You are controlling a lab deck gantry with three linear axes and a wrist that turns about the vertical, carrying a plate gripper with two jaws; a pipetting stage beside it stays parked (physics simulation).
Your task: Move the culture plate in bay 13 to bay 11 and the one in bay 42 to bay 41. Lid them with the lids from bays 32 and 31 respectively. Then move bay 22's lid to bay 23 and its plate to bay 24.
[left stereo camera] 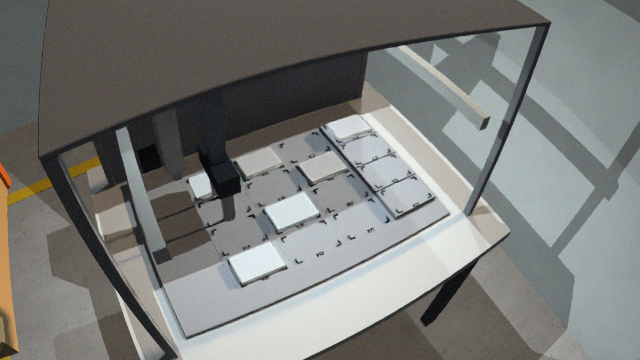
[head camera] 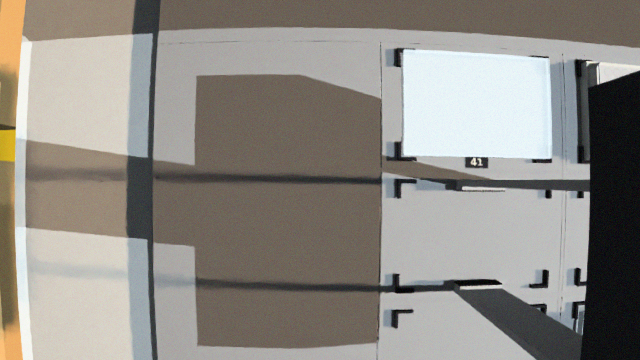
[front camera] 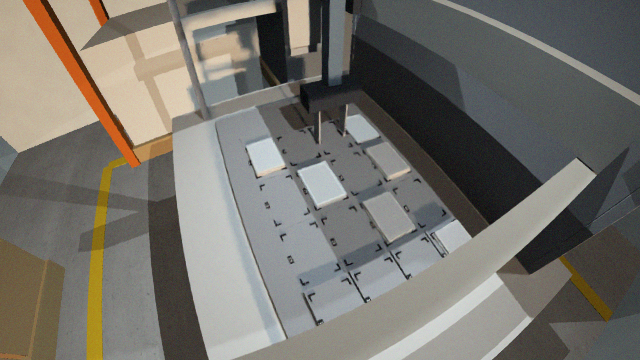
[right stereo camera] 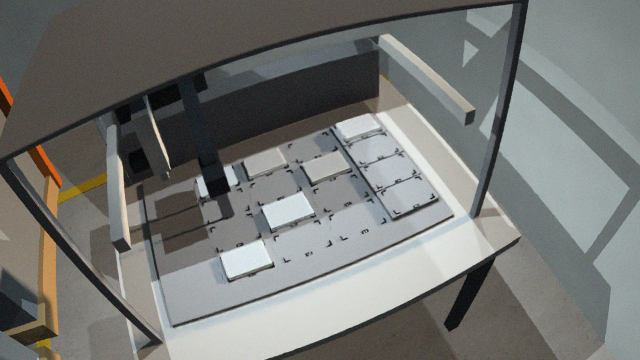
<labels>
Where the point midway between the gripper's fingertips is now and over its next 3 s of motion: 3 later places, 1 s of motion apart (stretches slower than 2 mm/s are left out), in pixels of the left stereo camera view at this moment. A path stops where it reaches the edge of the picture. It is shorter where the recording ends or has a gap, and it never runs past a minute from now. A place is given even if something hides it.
The gripper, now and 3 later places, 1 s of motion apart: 224, 207; 222, 200; 220, 188; 219, 175
</labels>
